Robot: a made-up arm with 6 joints.
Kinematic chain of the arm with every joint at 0, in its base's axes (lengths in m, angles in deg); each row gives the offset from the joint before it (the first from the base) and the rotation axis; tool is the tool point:
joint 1: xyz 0 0 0.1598 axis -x
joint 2: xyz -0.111 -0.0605 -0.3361 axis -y
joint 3: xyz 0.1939 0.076 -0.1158 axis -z
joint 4: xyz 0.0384 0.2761 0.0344 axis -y
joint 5: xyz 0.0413 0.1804 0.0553 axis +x
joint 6: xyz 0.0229 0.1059 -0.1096 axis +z
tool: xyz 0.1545 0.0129 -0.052
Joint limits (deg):
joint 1: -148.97..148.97
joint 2: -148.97..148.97
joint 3: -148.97..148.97
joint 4: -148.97..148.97
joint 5: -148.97..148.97
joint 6: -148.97..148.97
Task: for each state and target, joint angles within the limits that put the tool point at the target. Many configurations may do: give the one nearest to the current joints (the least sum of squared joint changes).
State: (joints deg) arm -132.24 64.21 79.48 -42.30 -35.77 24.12
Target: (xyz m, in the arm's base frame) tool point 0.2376 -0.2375 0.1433
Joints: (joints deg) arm -119.93 89.39 70.29 -52.38 -68.13 18.46
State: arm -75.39 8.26 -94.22 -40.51 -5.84 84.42
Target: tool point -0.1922 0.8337 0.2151
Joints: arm -88.31 43.03 -82.03 -34.52 -31.32 78.96
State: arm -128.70 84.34 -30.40 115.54 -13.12 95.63
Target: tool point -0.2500 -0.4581 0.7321
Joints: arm -140.57 114.27 -7.85 119.62 -8.40 82.77
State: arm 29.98 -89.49 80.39 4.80 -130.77 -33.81
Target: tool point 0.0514 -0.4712 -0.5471
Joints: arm 21.70 -80.61 85.87 10.73 -127.78 -31.26
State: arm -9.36 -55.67 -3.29 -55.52 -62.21 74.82
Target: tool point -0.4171 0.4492 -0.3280
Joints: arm 0.15 -72.75 -11.67 -44.77 -57.68 65.22
